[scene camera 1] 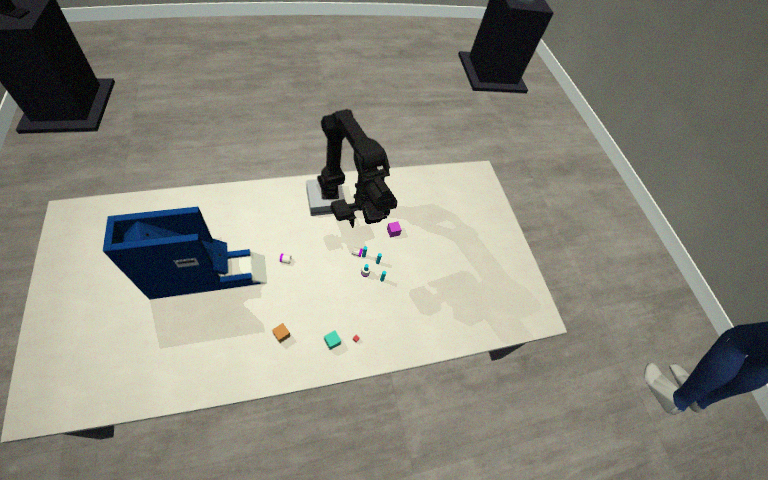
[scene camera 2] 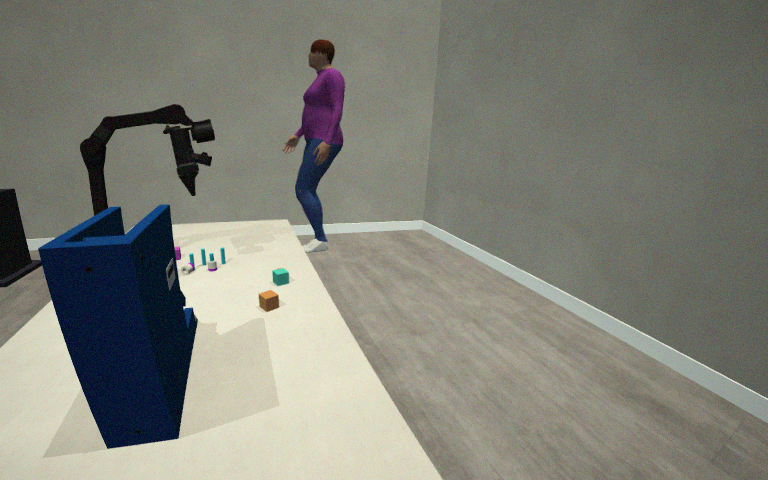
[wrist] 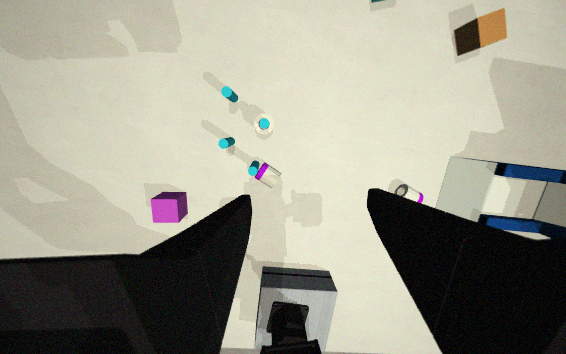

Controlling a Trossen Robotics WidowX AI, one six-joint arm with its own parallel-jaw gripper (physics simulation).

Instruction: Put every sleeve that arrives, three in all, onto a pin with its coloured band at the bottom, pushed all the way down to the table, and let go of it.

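One white sleeve [scene camera 1: 365, 272] [scene camera 2: 212, 265] [wrist: 264, 131] stands upright around a cyan pin, its purple band at the bottom against the table. A second sleeve [scene camera 1: 356, 252] [scene camera 2: 186, 270] [wrist: 269, 176] lies on its side, its banded end beside or against a bare pin [scene camera 1: 364, 250] [scene camera 2: 191, 258] [wrist: 253, 169]. A third sleeve [scene camera 1: 286, 258] [wrist: 410, 193] lies on its side near the chute; it does not show in scene camera 2. Two more bare pins [scene camera 1: 378, 258] [scene camera 1: 383, 276] stand upright. My gripper [scene camera 1: 364, 222] [scene camera 2: 193, 192] [wrist: 308, 200] is open and empty, high above the table.
A blue dispenser [scene camera 1: 181, 271] [scene camera 2: 107, 339] with a chute stands at the left. A magenta cube [scene camera 1: 394, 229] [wrist: 169, 207] stands near the pins. An orange cube [scene camera 1: 280, 332] [scene camera 2: 269, 301], a teal cube [scene camera 1: 332, 339] [scene camera 2: 280, 276] and a small red cube [scene camera 1: 356, 338] are farther forward.
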